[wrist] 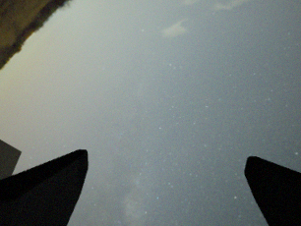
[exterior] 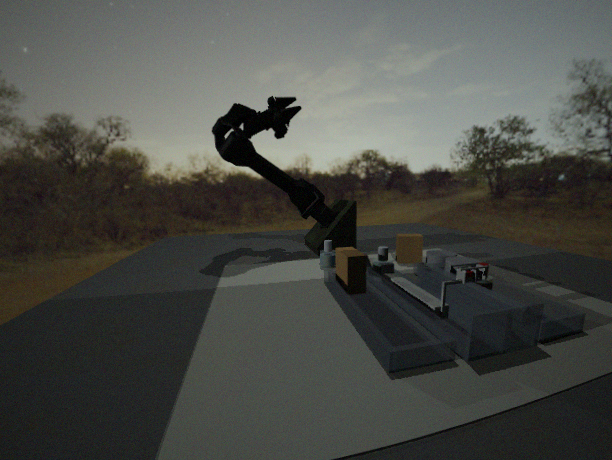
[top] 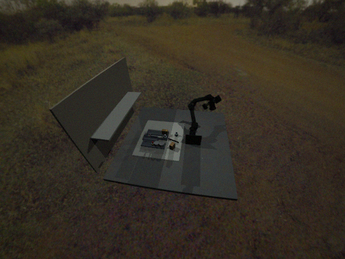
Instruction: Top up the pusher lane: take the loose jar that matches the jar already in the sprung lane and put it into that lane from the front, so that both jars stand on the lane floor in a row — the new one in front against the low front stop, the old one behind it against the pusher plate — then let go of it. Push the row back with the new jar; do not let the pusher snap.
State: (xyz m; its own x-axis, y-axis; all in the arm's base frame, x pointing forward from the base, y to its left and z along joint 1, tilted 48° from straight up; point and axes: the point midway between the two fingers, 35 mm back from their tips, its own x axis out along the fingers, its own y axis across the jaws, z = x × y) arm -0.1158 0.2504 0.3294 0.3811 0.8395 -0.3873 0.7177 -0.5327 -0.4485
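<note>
The black rod lies 490 mm below my gripper tip, 380 mm ahead of it and 50 mm to the left of it. From my gripper tip the other things lie so: shelf (980 mm ahead, 130 mm below, 40 mm to the right); then grey lane fixture (630 mm ahead, 480 mm below, 30 mm to the left); then pusher plate (590 mm ahead, 450 mm below, 40 mm to the left).
</note>
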